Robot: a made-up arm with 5 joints. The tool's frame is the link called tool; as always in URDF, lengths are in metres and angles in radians. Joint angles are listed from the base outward.
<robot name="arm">
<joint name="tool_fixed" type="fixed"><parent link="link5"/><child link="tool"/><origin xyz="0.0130 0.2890 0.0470" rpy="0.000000 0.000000 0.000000"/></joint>
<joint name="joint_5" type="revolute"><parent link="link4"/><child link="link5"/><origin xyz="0.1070 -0.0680 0.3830" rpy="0.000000 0.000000 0.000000"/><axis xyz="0 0 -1"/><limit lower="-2.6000" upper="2.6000"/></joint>
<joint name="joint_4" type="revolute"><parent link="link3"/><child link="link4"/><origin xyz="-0.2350 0.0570 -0.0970" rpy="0.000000 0.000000 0.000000"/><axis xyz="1 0 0"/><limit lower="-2.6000" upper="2.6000"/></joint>
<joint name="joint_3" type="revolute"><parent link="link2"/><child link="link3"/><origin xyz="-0.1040 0.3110 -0.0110" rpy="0.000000 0.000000 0.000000"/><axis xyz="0 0 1"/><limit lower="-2.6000" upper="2.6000"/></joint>
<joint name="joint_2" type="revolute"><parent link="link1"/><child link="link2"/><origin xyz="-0.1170 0.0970 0.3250" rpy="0.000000 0.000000 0.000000"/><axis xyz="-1 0 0"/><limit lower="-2.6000" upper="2.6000"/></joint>
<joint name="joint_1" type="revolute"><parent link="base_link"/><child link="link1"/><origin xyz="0.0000 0.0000 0.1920" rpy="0.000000 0.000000 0.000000"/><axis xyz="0 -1 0"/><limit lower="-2.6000" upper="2.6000"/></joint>
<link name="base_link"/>
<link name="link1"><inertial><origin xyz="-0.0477 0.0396 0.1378"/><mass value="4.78"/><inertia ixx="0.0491" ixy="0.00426" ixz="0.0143" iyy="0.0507" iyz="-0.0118" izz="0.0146"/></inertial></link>
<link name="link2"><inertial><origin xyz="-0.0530 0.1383 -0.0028"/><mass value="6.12"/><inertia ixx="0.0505" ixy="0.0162" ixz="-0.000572" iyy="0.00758" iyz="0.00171" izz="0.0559"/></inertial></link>
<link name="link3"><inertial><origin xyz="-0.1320 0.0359 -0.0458"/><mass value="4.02"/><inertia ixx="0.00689" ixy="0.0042" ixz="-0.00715" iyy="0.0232" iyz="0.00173" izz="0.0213"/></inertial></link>
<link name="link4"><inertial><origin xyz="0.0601 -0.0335 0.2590"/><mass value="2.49"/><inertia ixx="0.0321" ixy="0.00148" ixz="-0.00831" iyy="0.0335" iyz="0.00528" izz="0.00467"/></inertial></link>
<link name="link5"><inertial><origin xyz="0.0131 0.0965 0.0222"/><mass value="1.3"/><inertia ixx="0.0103" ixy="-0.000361" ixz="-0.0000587" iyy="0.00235" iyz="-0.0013" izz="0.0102"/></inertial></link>
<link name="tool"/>
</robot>
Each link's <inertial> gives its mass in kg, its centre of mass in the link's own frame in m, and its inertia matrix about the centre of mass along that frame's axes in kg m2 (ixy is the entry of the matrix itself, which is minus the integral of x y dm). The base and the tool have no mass. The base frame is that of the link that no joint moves.
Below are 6 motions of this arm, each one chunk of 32 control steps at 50 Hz.
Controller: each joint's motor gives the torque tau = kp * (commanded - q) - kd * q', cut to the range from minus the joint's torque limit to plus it. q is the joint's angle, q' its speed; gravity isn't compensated. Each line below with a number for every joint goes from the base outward.
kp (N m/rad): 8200 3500 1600 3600 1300
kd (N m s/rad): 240 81 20 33 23
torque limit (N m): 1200 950 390 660 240
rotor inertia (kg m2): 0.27 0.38 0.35 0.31 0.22
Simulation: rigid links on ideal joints. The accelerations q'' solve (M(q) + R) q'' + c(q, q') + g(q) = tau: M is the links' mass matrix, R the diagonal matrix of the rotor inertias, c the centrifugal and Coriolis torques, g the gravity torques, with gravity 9.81 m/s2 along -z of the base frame. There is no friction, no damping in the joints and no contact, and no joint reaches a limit. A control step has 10 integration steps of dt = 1/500 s. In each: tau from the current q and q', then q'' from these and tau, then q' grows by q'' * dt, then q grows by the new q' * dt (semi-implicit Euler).
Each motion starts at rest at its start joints. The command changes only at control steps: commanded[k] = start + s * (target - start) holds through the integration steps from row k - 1 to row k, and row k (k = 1, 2, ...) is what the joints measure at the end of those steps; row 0 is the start. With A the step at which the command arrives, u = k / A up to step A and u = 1 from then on. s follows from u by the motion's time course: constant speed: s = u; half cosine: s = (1 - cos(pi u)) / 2; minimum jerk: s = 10 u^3 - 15 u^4 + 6 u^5; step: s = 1 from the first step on.
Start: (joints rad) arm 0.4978 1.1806 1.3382 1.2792 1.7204
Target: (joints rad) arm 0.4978 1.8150 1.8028 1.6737 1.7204
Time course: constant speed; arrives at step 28
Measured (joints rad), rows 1 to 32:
1: 0.5002 1.1910 1.3446 1.2883 1.7191
2: 0.5018 1.2111 1.3599 1.3068 1.7191
3: 0.5022 1.2346 1.3815 1.3248 1.7202
4: 0.5020 1.2579 1.4041 1.3388 1.7208
5: 0.5018 1.2802 1.4241 1.3514 1.7205
6: 0.5017 1.3024 1.4406 1.3650 1.7202
7: 0.5017 1.3248 1.4552 1.3794 1.7201
8: 0.5018 1.3475 1.4699 1.3938 1.7203
9: 0.5019 1.3701 1.4858 1.4078 1.7204
10: 0.5019 1.3926 1.5028 1.4217 1.7203
11: 0.5018 1.4151 1.5205 1.4357 1.7203
12: 0.5018 1.4375 1.5379 1.4498 1.7202
13: 0.5017 1.4600 1.5549 1.4639 1.7202
14: 0.5017 1.4825 1.5715 1.4779 1.7202
15: 0.5017 1.5050 1.5879 1.4920 1.7202
16: 0.5017 1.5275 1.6043 1.5060 1.7202
17: 0.5017 1.5500 1.6210 1.5201 1.7202
18: 0.5016 1.5725 1.6378 1.5341 1.7202
19: 0.5016 1.5949 1.6547 1.5481 1.7202
20: 0.5016 1.6174 1.6715 1.5622 1.7201
21: 0.5016 1.6399 1.6882 1.5762 1.7201
22: 0.5016 1.6624 1.7048 1.5903 1.7201
23: 0.5016 1.6849 1.7215 1.6043 1.7201
24: 0.5016 1.7073 1.7382 1.6183 1.7201
25: 0.5015 1.7298 1.7548 1.6324 1.7201
26: 0.5015 1.7523 1.7715 1.6464 1.7201
27: 0.5015 1.7748 1.7882 1.6604 1.7201
28: 0.5015 1.7973 1.8049 1.6745 1.7200
29: 0.5011 1.8110 1.8136 1.6808 1.7216
30: 0.5010 1.8145 1.8120 1.6772 1.7219
31: 0.5012 1.8130 1.8064 1.6726 1.7207
32: 0.5015 1.8112 1.8027 1.6716 1.7197

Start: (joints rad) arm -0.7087 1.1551 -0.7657 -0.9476 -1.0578
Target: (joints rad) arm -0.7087 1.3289 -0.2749 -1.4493 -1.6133
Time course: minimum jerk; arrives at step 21
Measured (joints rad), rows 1 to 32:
1: -0.7080 1.1558 -0.7674 -0.9491 -1.0582
2: -0.7072 1.1574 -0.7699 -0.9534 -1.0603
3: -0.7066 1.1595 -0.7685 -0.9616 -1.0665
4: -0.7061 1.1622 -0.7595 -0.9755 -1.0791
5: -0.7058 1.1663 -0.7413 -0.9957 -1.0990
6: -0.7057 1.1727 -0.7147 -1.0225 -1.1263
7: -0.7057 1.1818 -0.6813 -1.0554 -1.1604
8: -0.7057 1.1937 -0.6430 -1.0936 -1.2005
9: -0.7057 1.2079 -0.6015 -1.1360 -1.2451
10: -0.7055 1.2240 -0.5578 -1.1807 -1.2929
11: -0.7054 1.2411 -0.5132 -1.2262 -1.3421
12: -0.7052 1.2585 -0.4688 -1.2708 -1.3911
13: -0.7053 1.2753 -0.4261 -1.3127 -1.4381
14: -0.7054 1.2909 -0.3865 -1.3507 -1.4814
15: -0.7057 1.3048 -0.3518 -1.3834 -1.5196
16: -0.7060 1.3164 -0.3232 -1.4099 -1.5516
17: -0.7064 1.3255 -0.3015 -1.4299 -1.5766
18: -0.7066 1.3319 -0.2871 -1.4431 -1.5945
19: -0.7067 1.3356 -0.2796 -1.4503 -1.6056
20: -0.7066 1.3368 -0.2779 -1.4526 -1.6111
21: -0.7063 1.3359 -0.2803 -1.4520 -1.6127
22: -0.7059 1.3336 -0.2843 -1.4509 -1.6130
23: -0.7055 1.3312 -0.2877 -1.4502 -1.6130
24: -0.7051 1.3295 -0.2891 -1.4500 -1.6131
25: -0.7050 1.3289 -0.2887 -1.4500 -1.6132
26: -0.7051 1.3291 -0.2871 -1.4502 -1.6132
27: -0.7053 1.3298 -0.2854 -1.4505 -1.6131
28: -0.7055 1.3306 -0.2843 -1.4507 -1.6130
29: -0.7056 1.3311 -0.2840 -1.4508 -1.6129
30: -0.7056 1.3313 -0.2845 -1.4508 -1.6129
31: -0.7055 1.3312 -0.2853 -1.4507 -1.6129
32: -0.7054 1.3310 -0.2860 -1.4506 -1.6130

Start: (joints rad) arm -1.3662 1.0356 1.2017 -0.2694 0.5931
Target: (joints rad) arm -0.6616 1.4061 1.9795 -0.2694 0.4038
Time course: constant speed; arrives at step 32
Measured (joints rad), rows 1 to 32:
1: -1.3573 1.0397 1.2181 -0.2660 0.5905
2: -1.3417 1.0495 1.2493 -0.2644 0.5851
3: -1.3227 1.0619 1.2810 -0.2655 0.5784
4: -1.3017 1.0746 1.3063 -0.2665 0.5720
5: -1.2796 1.0870 1.3271 -0.2670 0.5661
6: -1.2572 1.0992 1.3480 -0.2673 0.5604
7: -1.2348 1.1112 1.3711 -0.2676 0.5546
8: -1.2125 1.1229 1.3961 -0.2675 0.5487
9: -1.1905 1.1345 1.4216 -0.2672 0.5427
10: -1.1685 1.1460 1.4467 -0.2670 0.5368
11: -1.1465 1.1575 1.4710 -0.2670 0.5309
12: -1.1243 1.1691 1.4950 -0.2671 0.5250
13: -1.1022 1.1808 1.5190 -0.2672 0.5191
14: -1.0800 1.1924 1.5432 -0.2672 0.5131
15: -1.0579 1.2040 1.5675 -0.2672 0.5072
16: -1.0357 1.2156 1.5920 -0.2671 0.5013
17: -1.0136 1.2272 1.6164 -0.2671 0.4954
18: -0.9915 1.2388 1.6407 -0.2671 0.4895
19: -0.9694 1.2504 1.6650 -0.2671 0.4836
20: -0.9473 1.2620 1.6892 -0.2671 0.4777
21: -0.9251 1.2736 1.7135 -0.2671 0.4718
22: -0.9030 1.2852 1.7379 -0.2671 0.4658
23: -0.8809 1.2968 1.7622 -0.2671 0.4599
24: -0.8588 1.3084 1.7865 -0.2671 0.4540
25: -0.8366 1.3199 1.8108 -0.2670 0.4481
26: -0.8145 1.3315 1.8351 -0.2670 0.4422
27: -0.7924 1.3431 1.8594 -0.2670 0.4363
28: -0.7703 1.3546 1.8838 -0.2670 0.4304
29: -0.7482 1.3662 1.9081 -0.2670 0.4244
30: -0.7260 1.3778 1.9324 -0.2670 0.4185
31: -0.7039 1.3893 1.9567 -0.2669 0.4126
32: -0.6818 1.4009 1.9810 -0.2669 0.4067

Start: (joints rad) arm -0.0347 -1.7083 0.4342 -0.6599 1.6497
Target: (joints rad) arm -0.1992 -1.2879 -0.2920 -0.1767 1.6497
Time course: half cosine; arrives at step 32
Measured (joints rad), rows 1 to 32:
1: -0.0340 -1.7082 0.4356 -0.6573 1.6499
2: -0.0325 -1.7076 0.4366 -0.6522 1.6504
3: -0.0314 -1.7054 0.4331 -0.6455 1.6507
4: -0.0315 -1.7007 0.4230 -0.6372 1.6508
5: -0.0333 -1.6933 0.4072 -0.6272 1.6508
6: -0.0368 -1.6836 0.3872 -0.6152 1.6507
7: -0.0416 -1.6718 0.3643 -0.6012 1.6506
8: -0.0473 -1.6584 0.3393 -0.5852 1.6506
9: -0.0535 -1.6437 0.3124 -0.5675 1.6505
10: -0.0600 -1.6277 0.2836 -0.5483 1.6505
11: -0.0669 -1.6106 0.2530 -0.5279 1.6505
12: -0.0740 -1.5924 0.2206 -0.5063 1.6505
13: -0.0815 -1.5733 0.1867 -0.4839 1.6505
14: -0.0893 -1.5534 0.1518 -0.4609 1.6505
15: -0.0974 -1.5330 0.1160 -0.4375 1.6505
16: -0.1057 -1.5122 0.0798 -0.4138 1.6505
17: -0.1141 -1.4913 0.0437 -0.3902 1.6505
18: -0.1224 -1.4704 0.0079 -0.3667 1.6505
19: -0.1307 -1.4499 -0.0272 -0.3438 1.6505
20: -0.1388 -1.4298 -0.0612 -0.3215 1.6505
21: -0.1466 -1.4104 -0.0939 -0.3002 1.6504
22: -0.1541 -1.3918 -0.1249 -0.2800 1.6504
23: -0.1611 -1.3742 -0.1540 -0.2610 1.6504
24: -0.1677 -1.3579 -0.1809 -0.2436 1.6504
25: -0.1738 -1.3428 -0.2053 -0.2278 1.6504
26: -0.1793 -1.3293 -0.2270 -0.2138 1.6504
27: -0.1841 -1.3174 -0.2457 -0.2018 1.6504
28: -0.1883 -1.3073 -0.2614 -0.1919 1.6504
29: -0.1917 -1.2990 -0.2738 -0.1840 1.6504
30: -0.1944 -1.2926 -0.2828 -0.1785 1.6504
31: -0.1963 -1.2882 -0.2884 -0.1752 1.6504
32: -0.1975 -1.2859 -0.2905 -0.1742 1.6503

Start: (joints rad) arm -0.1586 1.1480 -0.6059 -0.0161 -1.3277
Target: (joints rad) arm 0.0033 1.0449 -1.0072 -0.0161 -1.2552
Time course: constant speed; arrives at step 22
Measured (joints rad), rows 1 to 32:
1: -0.1542 1.1472 -0.6149 -0.0153 -1.3262
2: -0.1474 1.1456 -0.6370 -0.0162 -1.3230
3: -0.1395 1.1430 -0.6634 -0.0186 -1.3189
4: -0.1315 1.1395 -0.6869 -0.0202 -1.3148
5: -0.1238 1.1353 -0.7053 -0.0200 -1.3112
6: -0.1165 1.1304 -0.7208 -0.0189 -1.3082
7: -0.1094 1.1252 -0.7363 -0.0180 -1.3053
8: -0.1023 1.1200 -0.7535 -0.0178 -1.3022
9: -0.0951 1.1150 -0.7722 -0.0180 -1.2989
10: -0.0877 1.1103 -0.7913 -0.0183 -1.2955
11: -0.0802 1.1059 -0.8100 -0.0184 -1.2922
12: -0.0728 1.1015 -0.8280 -0.0183 -1.2889
13: -0.0655 1.0970 -0.8458 -0.0182 -1.2856
14: -0.0581 1.0924 -0.8636 -0.0180 -1.2824
15: -0.0508 1.0878 -0.8816 -0.0180 -1.2791
16: -0.0435 1.0831 -0.8997 -0.0179 -1.2759
17: -0.0361 1.0784 -0.9179 -0.0179 -1.2726
18: -0.0288 1.0738 -0.9360 -0.0178 -1.2693
19: -0.0214 1.0692 -0.9541 -0.0178 -1.2660
20: -0.0141 1.0646 -0.9721 -0.0177 -1.2628
21: -0.0067 1.0599 -0.9902 -0.0176 -1.2595
22: 0.0006 1.0553 -1.0082 -0.0176 -1.2562
23: 0.0047 1.0525 -1.0186 -0.0191 -1.2544
24: 0.0065 1.0517 -1.0178 -0.0197 -1.2540
25: 0.0071 1.0519 -1.0121 -0.0182 -1.2545
26: 0.0072 1.0523 -1.0074 -0.0165 -1.2552
27: 0.0072 1.0524 -1.0062 -0.0163 -1.2555
28: 0.0073 1.0524 -1.0078 -0.0170 -1.2554
29: 0.0074 1.0524 -1.0098 -0.0177 -1.2551
30: 0.0074 1.0524 -1.0107 -0.0179 -1.2550
31: 0.0075 1.0524 -1.0104 -0.0176 -1.2550
32: 0.0075 1.0524 -1.0096 -0.0174 -1.2551

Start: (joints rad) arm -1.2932 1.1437 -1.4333 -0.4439 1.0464
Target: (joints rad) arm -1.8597 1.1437 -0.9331 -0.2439 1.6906
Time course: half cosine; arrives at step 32
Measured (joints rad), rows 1 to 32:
1: -1.2943 1.1442 -1.4351 -0.4455 1.0469
2: -1.2968 1.1451 -1.4366 -0.4464 1.0498
3: -1.3014 1.1459 -1.4336 -0.4442 1.0562
4: -1.3085 1.1462 -1.4251 -0.4401 1.0659
5: -1.3180 1.1461 -1.4128 -0.4353 1.0785
6: -1.3301 1.1460 -1.3989 -0.4301 1.0938
7: -1.3445 1.1458 -1.3843 -0.4243 1.1117
8: -1.3611 1.1457 -1.3686 -0.4177 1.1321
9: -1.3798 1.1456 -1.3511 -0.4104 1.1548
10: -1.4004 1.1455 -1.3315 -0.4025 1.1795
11: -1.4227 1.1454 -1.3103 -0.3939 1.2060
12: -1.4465 1.1453 -1.2878 -0.3849 1.2341
13: -1.4716 1.1452 -1.2646 -0.3756 1.2635
14: -1.4977 1.1451 -1.2407 -0.3660 1.2938
15: -1.5246 1.1449 -1.2164 -0.3561 1.3249
16: -1.5520 1.1447 -1.1918 -0.3462 1.3565
17: -1.5796 1.1444 -1.1670 -0.3363 1.3881
18: -1.6073 1.1442 -1.1425 -0.3264 1.4195
19: -1.6347 1.1439 -1.1184 -0.3168 1.4504
20: -1.6615 1.1436 -1.0950 -0.3074 1.4806
21: -1.6876 1.1433 -1.0725 -0.2984 1.5096
22: -1.7126 1.1430 -1.0511 -0.2898 1.5373
23: -1.7363 1.1426 -1.0311 -0.2818 1.5633
24: -1.7585 1.1423 -1.0125 -0.2744 1.5875
25: -1.7790 1.1420 -0.9956 -0.2678 1.6095
26: -1.7975 1.1418 -0.9806 -0.2618 1.6293
27: -1.8139 1.1415 -0.9677 -0.2567 1.6464
28: -1.8281 1.1413 -0.9568 -0.2525 1.6610
29: -1.8398 1.1411 -0.9482 -0.2492 1.6726
30: -1.8490 1.1409 -0.9420 -0.2468 1.6814
31: -1.8556 1.1408 -0.9381 -0.2454 1.6871
32: -1.8595 1.1407 -0.9367 -0.2450 1.6897

